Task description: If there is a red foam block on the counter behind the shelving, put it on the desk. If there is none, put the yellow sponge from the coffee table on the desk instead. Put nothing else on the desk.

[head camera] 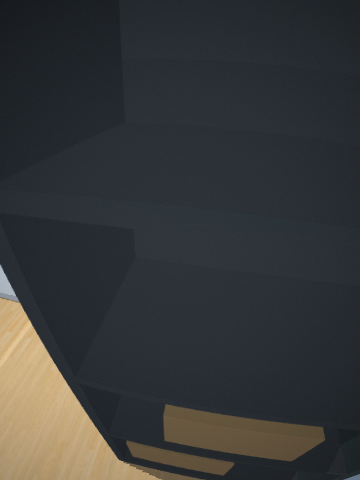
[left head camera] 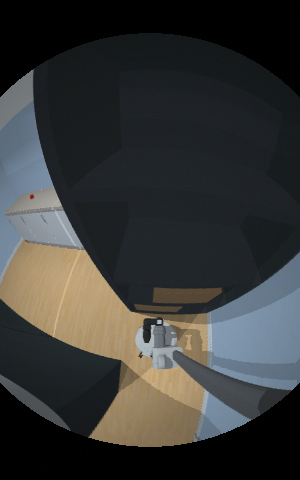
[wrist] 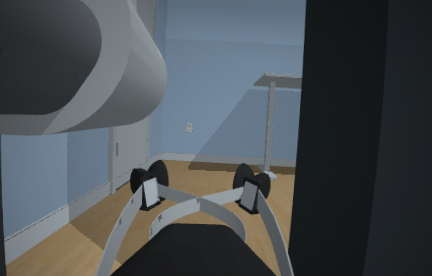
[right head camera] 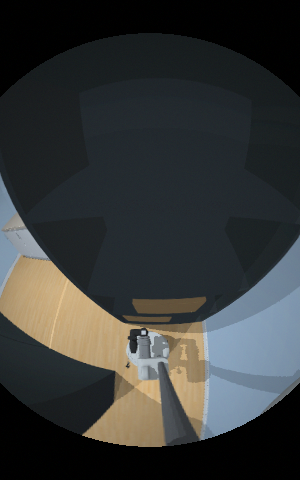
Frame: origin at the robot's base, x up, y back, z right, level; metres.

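Where they show: gripper, fingertip midpoint: (left head camera: 145,358) (wrist: 201,178) (right head camera: 133,368).
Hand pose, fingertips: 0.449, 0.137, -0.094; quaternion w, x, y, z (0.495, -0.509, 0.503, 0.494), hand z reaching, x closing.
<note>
After its pixels a point has its place, as x, y, z.
A small red object (left head camera: 32,196) {0.902, -1.526, -1.911} lies on the light top of a white counter (left head camera: 46,201) {0.882, -1.285, -1.377} (right head camera: 30,245) {0.436, -1.229, -1.934}, seen past the left edge of a tall dark shelving unit in the left head view. It is too small to tell its exact shape. In the right head view part of the counter shows at the far left, and the red object does not show. My gripper (wrist: 201,178) {0.449, 0.137, -0.094} is open and empty in the wrist view, above the wood floor. A desk (wrist: 281,80) {0.897, 2.451, -0.864} with a pale top and leg shows beyond it, partly hidden by a dark panel. The yellow sponge and coffee table do not show.
The dark shelving unit (head camera: 75,199) {1.416, -0.313, -0.125} (left head camera: 42,105) {1.614, -0.324, -0.257} stands close in front, holding cardboard boxes (head camera: 225,435) {0.705, -0.309, 0.139} (left head camera: 187,295) {0.728, -0.306, 0.176} (right head camera: 169,305) {0.735, -0.306, 0.180} low down. Another dark unit (left head camera: 50,347) {0.441, 0.228, -0.942} (right head camera: 55,372) {0.652, 0.256, -0.622} stands at lower left. Wood floor (left head camera: 60,280) {-0.028, -0.632, -1.355} runs between them toward the counter. A blue wall (left head camera: 240,345) {0.598, 0.153, 0.608} is close on the right.
</note>
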